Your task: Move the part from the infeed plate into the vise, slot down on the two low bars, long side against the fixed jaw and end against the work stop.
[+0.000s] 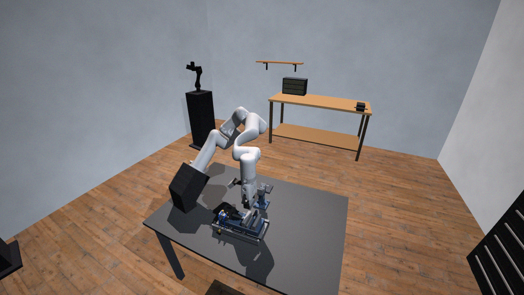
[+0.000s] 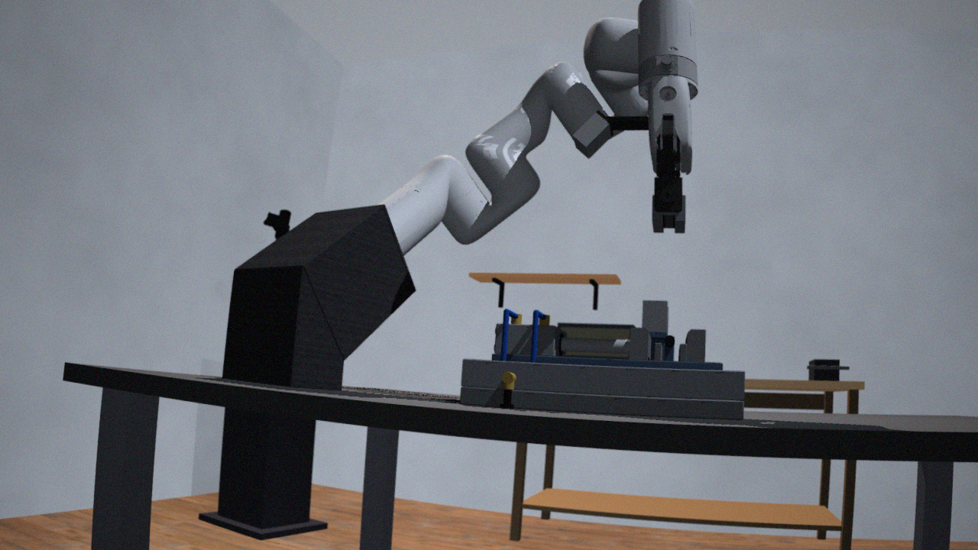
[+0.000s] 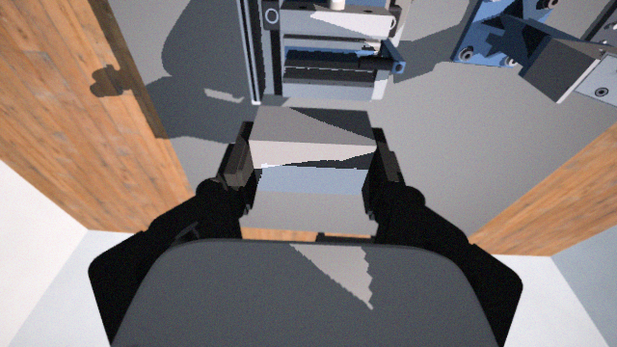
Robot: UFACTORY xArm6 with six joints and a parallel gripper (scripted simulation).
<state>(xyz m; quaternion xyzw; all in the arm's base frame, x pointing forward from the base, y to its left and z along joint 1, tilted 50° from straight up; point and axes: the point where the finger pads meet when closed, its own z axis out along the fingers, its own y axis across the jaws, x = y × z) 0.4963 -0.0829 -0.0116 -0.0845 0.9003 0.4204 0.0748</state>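
The moving jaw lies 30 mm behind my hand, 10 mm to the left of it and 170 mm below it. The rest, counted from my hand: work stop: 10 mm behind, 60 mm to the left, 160 mm below; then part: 20 mm below; then fixed jaw: 30 mm ahead, 30 mm to the left, 170 mm below.
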